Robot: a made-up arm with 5 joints. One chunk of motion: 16 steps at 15 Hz.
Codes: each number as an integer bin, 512 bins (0 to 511) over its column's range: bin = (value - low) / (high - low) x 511, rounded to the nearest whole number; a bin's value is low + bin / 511 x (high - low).
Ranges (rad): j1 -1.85..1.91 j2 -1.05..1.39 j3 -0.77..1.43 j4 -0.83..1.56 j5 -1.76..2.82
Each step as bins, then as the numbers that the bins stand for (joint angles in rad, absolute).
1 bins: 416 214 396 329 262
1 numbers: 1.2110 -0.0282 0.9349 0.7088 0.5883
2 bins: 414 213 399 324 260
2 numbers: 1.1963 -0.0329 0.9478 0.6854 0.5703
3 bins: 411 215 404 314 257
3 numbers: 1.1742 -0.0234 0.9693 0.6386 0.5434
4 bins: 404 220 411 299 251
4 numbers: 1.1227 0.0005 0.9995 0.5685 0.4897
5 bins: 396 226 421 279 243
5 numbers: 1.0638 0.0291 1.0425 0.4749 0.4180
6 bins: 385 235 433 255 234
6 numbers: 0.9829 0.0721 1.0942 0.3627 0.3373
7 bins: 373 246 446 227 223
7 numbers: 0.8946 0.1246 1.1502 0.2317 0.2387
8 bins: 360 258 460 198 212
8 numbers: 0.7989 0.1819 1.2104 0.0961 0.1401
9 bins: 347 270 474 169 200
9 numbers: 0.7033 0.2392 1.2707 -0.0396 0.0326
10 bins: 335 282 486 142 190
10 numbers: 0.6150 0.2965 1.3224 -0.1659 -0.0571
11 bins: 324 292 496 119 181
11 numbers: 0.5340 0.3443 1.3654 -0.2734 -0.1377
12 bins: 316 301 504 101 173
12 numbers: 0.4752 0.3873 1.3999 -0.3576 -0.2094
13 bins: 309 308 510 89 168
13 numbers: 0.4237 0.4207 1.4257 -0.4137 -0.2542
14 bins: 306 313 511 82 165
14 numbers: 0.4016 0.4446 1.4300 -0.4465 -0.2811
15 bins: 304 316 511 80 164
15 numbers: 0.3869 0.4589 1.4300 -0.4558 -0.2901
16 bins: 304 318 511 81 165
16 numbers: 0.3869 0.4684 1.4300 -0.4512 -0.2811
